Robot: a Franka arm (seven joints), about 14 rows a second.
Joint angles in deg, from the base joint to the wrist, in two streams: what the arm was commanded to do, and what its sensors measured. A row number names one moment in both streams.
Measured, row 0: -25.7 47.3 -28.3 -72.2 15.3 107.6 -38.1
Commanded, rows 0 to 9: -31.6 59.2 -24.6 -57.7 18.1 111.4 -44.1; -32.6 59.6 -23.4 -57.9 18.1 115.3 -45.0; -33.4 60.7 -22.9 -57.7 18.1 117.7 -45.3; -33.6 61.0 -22.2 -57.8 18.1 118.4 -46.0; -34.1 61.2 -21.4 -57.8 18.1 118.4 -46.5; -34.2 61.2 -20.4 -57.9 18.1 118.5 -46.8; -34.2 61.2 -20.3 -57.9 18.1 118.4 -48.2; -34.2 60.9 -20.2 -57.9 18.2 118.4 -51.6; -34.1 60.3 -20.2 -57.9 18.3 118.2 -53.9; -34.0 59.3 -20.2 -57.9 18.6 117.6 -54.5
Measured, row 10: -33.2 59.5 -21.2 -59.4 17.2 117.7 -51.1
